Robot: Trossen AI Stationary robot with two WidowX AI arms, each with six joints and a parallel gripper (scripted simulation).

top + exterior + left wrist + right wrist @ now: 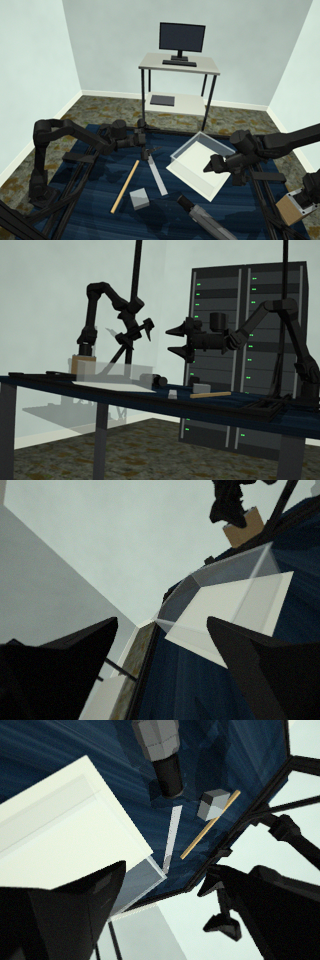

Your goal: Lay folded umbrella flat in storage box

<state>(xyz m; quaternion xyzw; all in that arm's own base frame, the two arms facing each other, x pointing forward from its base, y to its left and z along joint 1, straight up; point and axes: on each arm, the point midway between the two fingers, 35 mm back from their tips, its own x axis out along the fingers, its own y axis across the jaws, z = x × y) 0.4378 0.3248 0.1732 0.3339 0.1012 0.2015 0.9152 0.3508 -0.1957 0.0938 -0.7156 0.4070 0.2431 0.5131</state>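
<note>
Now: right hand 18 cm above the folded umbrella, 13 cm past it and 2 cm to the right of it. The rest, counted from my right hand: clear storage box (17 cm ahead, 16 cm below, 1 cm to the right); then grey block (30 cm to the left, 19 cm below, 4 cm behind); then metal ruler (25 cm to the left, 21 cm below, 13 cm ahead).
</note>
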